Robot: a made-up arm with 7 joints. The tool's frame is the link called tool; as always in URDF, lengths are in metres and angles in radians. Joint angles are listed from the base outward.
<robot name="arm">
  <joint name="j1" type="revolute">
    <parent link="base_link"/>
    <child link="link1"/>
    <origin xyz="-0.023 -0.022 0.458" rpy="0 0 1.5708"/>
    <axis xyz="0 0 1"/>
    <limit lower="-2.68" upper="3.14"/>
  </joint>
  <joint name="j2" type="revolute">
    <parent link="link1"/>
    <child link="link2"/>
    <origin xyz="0.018 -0.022 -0.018" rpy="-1.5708 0 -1.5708"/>
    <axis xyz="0 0 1"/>
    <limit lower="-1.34" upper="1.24"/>
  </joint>
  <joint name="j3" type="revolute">
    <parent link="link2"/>
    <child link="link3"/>
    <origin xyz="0.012 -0.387 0.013" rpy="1.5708 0 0"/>
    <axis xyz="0 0 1"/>
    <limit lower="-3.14" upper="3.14"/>
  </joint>
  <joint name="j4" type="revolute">
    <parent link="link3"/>
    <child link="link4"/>
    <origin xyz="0.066 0.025 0.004" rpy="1.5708 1.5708 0"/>
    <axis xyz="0 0 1"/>
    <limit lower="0" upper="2.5"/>
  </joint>
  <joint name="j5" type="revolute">
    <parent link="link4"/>
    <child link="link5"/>
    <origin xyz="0.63 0.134 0.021" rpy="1.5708 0 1.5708"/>
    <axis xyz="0 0 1"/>
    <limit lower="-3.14" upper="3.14"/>
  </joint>
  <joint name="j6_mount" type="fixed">
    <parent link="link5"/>
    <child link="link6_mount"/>
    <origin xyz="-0.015 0.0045 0.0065" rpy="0 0 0"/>
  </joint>
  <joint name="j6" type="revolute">
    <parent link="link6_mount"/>
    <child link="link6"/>
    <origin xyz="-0.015 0.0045 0.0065" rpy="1.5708 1.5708 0"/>
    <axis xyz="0 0 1"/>
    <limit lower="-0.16" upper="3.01"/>
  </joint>
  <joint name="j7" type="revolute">
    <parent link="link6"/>
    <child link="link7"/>
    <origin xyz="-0.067 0.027 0.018" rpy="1.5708 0 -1.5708"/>
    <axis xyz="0 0 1"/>
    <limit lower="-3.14" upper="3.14"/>
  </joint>
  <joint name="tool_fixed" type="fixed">
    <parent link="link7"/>
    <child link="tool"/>
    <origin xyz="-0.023 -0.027 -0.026" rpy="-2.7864 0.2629 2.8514"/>
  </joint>
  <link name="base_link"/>
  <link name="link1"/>
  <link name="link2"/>
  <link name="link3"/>
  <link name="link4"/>
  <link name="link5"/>
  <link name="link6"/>
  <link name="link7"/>
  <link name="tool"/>
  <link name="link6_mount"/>
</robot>
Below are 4 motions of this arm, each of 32 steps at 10 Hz.
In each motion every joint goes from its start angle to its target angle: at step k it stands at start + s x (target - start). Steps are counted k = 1, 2, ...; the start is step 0. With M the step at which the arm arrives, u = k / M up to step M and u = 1 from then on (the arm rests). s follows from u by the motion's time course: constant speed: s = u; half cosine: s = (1 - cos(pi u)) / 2; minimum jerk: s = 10 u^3 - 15 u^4 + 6 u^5.
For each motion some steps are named. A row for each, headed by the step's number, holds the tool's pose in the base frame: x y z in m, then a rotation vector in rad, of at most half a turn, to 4 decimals.
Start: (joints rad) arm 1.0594 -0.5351 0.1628 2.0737 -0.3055 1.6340 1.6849
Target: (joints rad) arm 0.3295 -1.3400 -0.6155 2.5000 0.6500 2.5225 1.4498
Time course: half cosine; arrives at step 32
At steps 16, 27, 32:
16: -0.2591 -0.3203 1.3399 1.3268 -0.8815 -0.6031
27: -0.6800 -0.4479 1.0271 1.4989 -1.1175 -0.5271
32: -0.7338 -0.4362 0.9707 1.5019 -1.1723 -0.5003

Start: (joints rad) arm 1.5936 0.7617 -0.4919 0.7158 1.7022 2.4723 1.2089
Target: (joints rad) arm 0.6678 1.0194 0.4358 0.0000 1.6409 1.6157 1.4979
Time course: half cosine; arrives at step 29
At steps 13, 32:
13: -0.0048 0.1945 0.0116 -0.7594 1.6093 -1.5026
32: -0.2232 0.0490 0.1791 -1.5935 1.3572 -1.6361

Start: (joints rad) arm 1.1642 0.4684 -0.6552 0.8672 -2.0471 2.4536 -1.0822
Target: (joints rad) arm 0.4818 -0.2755 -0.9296 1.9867 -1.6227 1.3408 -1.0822
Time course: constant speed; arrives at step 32
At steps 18, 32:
18: 0.7596 -0.0649 0.8928 -0.8609 1.3313 0.6596
32: 0.3705 -0.4218 1.2997 -0.9132 0.6143 0.4473

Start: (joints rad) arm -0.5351 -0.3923 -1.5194 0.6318 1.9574 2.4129 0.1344
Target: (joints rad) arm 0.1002 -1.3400 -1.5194 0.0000 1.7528 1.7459 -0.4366
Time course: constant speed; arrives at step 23
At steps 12, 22, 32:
12: 0.1602 -0.4363 0.4094 -2.2882 1.4199 0.2587
22: 0.3277 -0.1894 0.4656 -2.4274 0.9616 0.3156
32: 0.3343 -0.1603 0.4748 -2.4473 0.9164 0.3179

